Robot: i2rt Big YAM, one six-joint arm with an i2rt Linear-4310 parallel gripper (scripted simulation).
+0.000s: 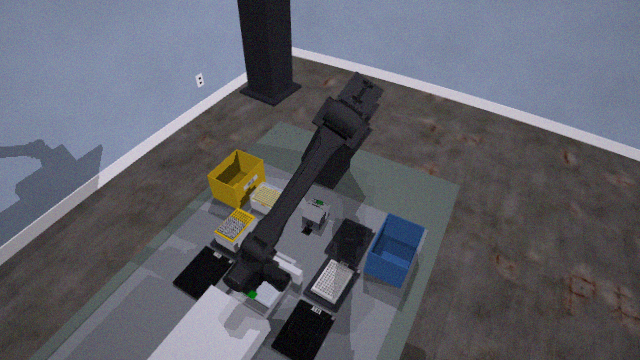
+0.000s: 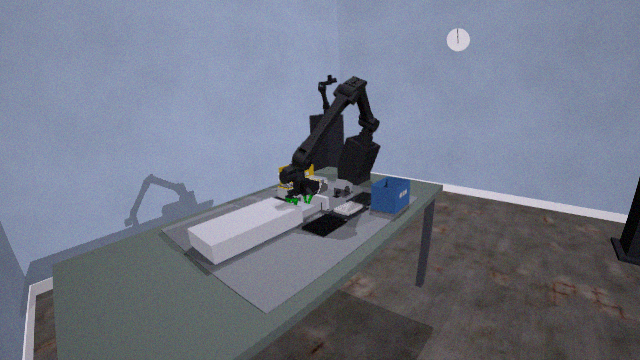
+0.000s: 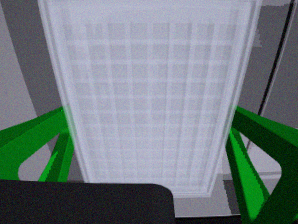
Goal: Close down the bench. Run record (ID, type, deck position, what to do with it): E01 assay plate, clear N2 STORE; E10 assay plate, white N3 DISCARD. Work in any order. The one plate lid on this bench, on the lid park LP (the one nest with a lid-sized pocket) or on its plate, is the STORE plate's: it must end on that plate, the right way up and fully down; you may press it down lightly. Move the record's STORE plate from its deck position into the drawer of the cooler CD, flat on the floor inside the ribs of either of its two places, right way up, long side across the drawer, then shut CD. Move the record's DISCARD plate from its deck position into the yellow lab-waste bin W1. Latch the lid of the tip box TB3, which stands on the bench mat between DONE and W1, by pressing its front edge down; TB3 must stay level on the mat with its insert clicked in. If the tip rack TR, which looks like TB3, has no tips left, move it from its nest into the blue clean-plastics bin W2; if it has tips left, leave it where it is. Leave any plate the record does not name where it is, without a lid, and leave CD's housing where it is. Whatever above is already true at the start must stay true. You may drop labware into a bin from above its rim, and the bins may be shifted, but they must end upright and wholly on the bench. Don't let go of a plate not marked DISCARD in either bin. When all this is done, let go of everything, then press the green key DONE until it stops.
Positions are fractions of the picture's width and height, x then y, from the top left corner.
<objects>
blue bin W2: image 1 0.62, 0.67; image 2 0.61, 0.54; not seen in image 3 (out of frame)
</objects>
